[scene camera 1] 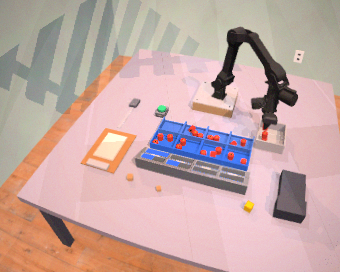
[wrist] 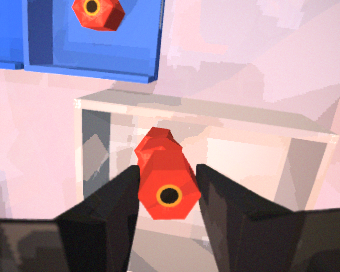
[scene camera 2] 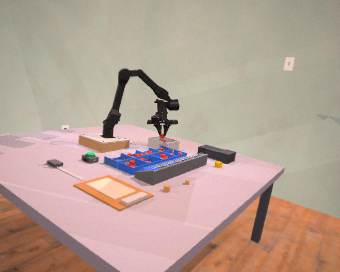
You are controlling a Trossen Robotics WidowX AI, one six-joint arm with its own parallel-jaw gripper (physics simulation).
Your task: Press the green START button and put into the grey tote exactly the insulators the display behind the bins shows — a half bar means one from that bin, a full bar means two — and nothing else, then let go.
Labels:
same spot on grey display: (scene camera 1: pixel 209 180) = (scene camera 2: pixel 193 163)

